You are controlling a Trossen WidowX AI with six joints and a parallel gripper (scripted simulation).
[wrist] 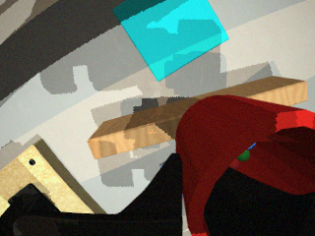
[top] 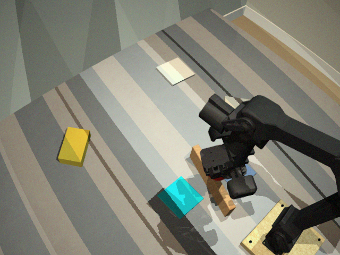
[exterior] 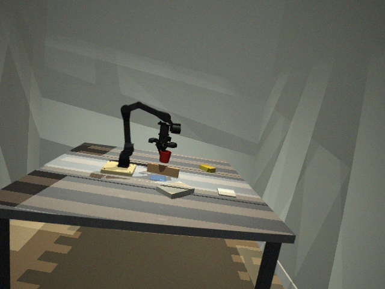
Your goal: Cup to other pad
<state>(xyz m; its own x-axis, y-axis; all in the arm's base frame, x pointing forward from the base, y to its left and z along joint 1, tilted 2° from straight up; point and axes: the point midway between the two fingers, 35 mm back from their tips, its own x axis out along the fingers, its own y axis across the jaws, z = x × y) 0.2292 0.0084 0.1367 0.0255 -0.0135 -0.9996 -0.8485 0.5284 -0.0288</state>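
Now: gripper tip 13 cm above the teal pad, 8 cm to the right of it and 6 cm short of it. The rest, counted from my gripper tip: red cup: 3 cm ahead, 2 cm to the right; thick cream slab: 30 cm to the right, 11 cm below, 9 cm ahead; wooden bar: 10 cm below, 2 cm ahead, 1 cm to the right.
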